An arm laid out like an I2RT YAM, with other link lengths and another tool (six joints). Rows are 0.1 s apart.
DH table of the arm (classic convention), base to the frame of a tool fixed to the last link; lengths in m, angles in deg. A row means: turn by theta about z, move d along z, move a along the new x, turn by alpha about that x. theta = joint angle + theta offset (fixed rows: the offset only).
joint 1: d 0.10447  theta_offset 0  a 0.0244  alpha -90
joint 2: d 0  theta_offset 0  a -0.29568  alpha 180
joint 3: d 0  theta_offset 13.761  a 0.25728  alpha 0
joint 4: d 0.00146  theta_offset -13.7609  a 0.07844  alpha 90
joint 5: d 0.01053  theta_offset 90  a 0  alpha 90
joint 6: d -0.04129  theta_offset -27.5  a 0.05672  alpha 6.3
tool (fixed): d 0.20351  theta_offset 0  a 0  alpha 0
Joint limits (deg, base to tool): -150..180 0..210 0..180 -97..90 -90..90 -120..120
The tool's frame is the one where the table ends.
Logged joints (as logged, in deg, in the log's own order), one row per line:
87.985, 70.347, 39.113, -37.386, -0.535, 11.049
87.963, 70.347, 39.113, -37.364, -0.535, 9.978
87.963, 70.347, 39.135, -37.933, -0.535, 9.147
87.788, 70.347, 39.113, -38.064, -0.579, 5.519
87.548, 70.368, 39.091, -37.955, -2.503, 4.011
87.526, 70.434, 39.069, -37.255, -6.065, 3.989
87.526, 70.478, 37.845, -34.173, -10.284, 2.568
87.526, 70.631, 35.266, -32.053, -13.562, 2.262
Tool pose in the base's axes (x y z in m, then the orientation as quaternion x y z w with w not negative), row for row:
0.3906, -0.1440, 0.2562, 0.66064, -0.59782, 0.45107, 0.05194
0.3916, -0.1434, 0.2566, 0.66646, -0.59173, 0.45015, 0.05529
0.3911, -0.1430, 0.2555, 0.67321, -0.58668, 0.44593, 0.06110
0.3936, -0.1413, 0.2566, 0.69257, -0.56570, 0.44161, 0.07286
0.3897, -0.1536, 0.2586, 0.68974, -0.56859, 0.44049, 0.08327
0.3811, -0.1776, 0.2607, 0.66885, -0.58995, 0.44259, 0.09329
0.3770, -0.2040, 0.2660, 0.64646, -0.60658, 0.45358, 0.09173
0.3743, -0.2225, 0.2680, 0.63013, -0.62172, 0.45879, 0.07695
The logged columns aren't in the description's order. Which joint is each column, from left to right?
Columns, left to right: joint 2, joint 3, joint 5, joint 4, joint 1, joint 6.
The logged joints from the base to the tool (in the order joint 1, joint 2, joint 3, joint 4, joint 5, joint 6), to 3 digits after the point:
-0.535, 87.985, 70.347, -37.386, 39.113, 11.049
-0.535, 87.963, 70.347, -37.364, 39.113, 9.978
-0.535, 87.963, 70.347, -37.933, 39.135, 9.147
-0.579, 87.788, 70.347, -38.064, 39.113, 5.519
-2.503, 87.548, 70.368, -37.955, 39.091, 4.011
-6.065, 87.526, 70.434, -37.255, 39.069, 3.989
-10.284, 87.526, 70.478, -34.173, 37.845, 2.568
-13.562, 87.526, 70.631, -32.053, 35.266, 2.262

